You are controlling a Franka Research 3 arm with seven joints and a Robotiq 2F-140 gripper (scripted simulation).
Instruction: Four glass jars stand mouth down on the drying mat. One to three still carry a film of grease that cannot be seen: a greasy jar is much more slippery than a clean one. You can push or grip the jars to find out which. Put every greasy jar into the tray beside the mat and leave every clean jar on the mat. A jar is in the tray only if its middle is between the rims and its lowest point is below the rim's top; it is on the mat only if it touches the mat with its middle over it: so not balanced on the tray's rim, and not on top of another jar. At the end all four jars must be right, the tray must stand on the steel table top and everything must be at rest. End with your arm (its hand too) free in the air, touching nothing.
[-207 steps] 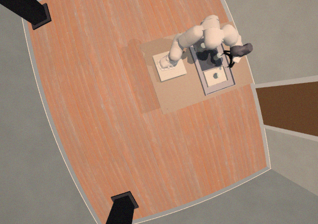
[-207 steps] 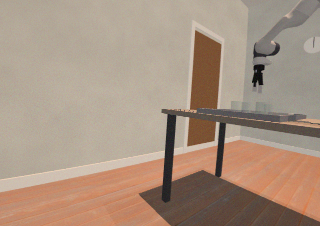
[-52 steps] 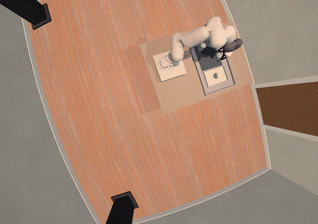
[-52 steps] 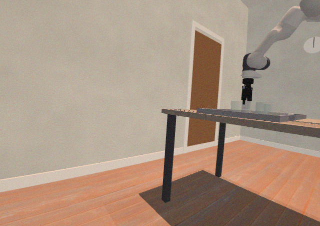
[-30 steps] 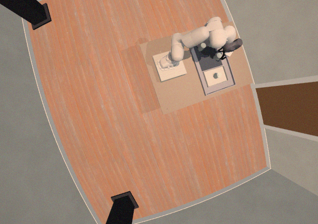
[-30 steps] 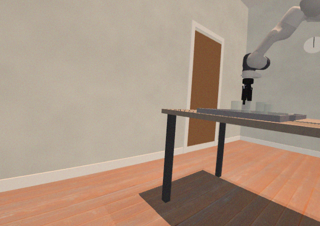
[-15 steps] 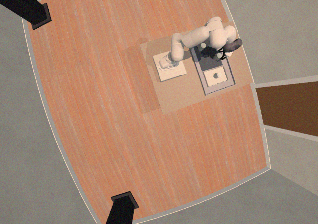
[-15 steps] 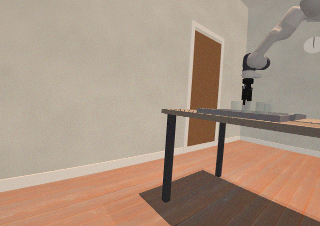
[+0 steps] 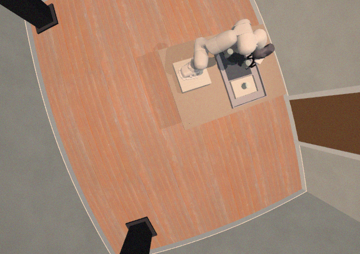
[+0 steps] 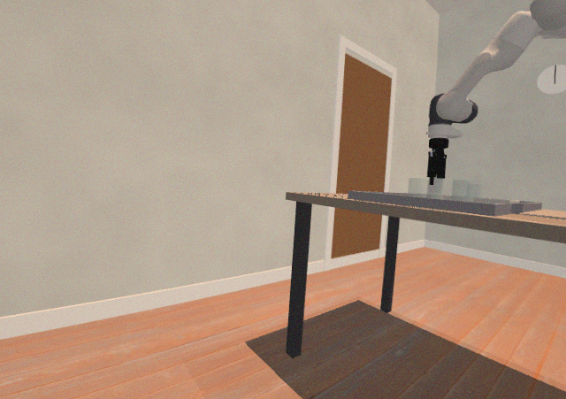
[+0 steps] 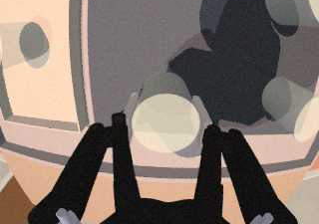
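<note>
Right now my hand is 100 mm past the tray, 220 mm to the left of it and 60 mm above it. The rest, counted from my hand: grey drying mat: 80 mm behind, 100 mm to the left, 70 mm below.
</note>
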